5 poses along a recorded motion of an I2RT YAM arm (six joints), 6.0 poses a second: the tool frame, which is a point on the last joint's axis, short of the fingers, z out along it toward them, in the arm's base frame.
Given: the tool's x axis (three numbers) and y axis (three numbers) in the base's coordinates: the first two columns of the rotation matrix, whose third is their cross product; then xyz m.
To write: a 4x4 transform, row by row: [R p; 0 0 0 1], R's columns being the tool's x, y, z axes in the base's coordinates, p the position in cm. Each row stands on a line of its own. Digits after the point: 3 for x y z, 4 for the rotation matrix.
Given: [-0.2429, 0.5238, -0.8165, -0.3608, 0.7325, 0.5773, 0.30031, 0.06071, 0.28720]
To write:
-0.2429, -0.3608, 0.9005, 30.031
0.5238, 0.7325, 0.4348, 6.071
-0.8165, 0.5773, 0.0111, 28.720
0, 0, 0, 1

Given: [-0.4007, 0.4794, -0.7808, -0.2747, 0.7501, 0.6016, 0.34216, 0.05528, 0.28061]
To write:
-0.4007, -0.2747, 0.8741, 34.216
0.4794, 0.7501, 0.4555, 5.528
-0.7808, 0.6016, -0.1689, 28.061
0, 0, 0, 1

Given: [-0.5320, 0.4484, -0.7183, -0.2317, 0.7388, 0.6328, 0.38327, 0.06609, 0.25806]
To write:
-0.5320, -0.2317, 0.8144, 38.327
0.4484, 0.7388, 0.5031, 6.609
-0.7183, 0.6328, -0.2891, 25.806
0, 0, 0, 1

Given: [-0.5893, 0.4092, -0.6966, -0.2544, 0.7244, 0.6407, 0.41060, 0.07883, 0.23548]
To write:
-0.5893, -0.2544, 0.7668, 41.060
0.4092, 0.7244, 0.5548, 7.883
-0.6966, 0.6407, -0.3228, 23.548
0, 0, 0, 1

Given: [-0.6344, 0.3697, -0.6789, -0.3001, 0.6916, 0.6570, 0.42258, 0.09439, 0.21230]
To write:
-0.6344, -0.3001, 0.7124, 42.258
0.3697, 0.6916, 0.6205, 9.439
-0.6789, 0.6570, -0.3278, 21.230
0, 0, 0, 1

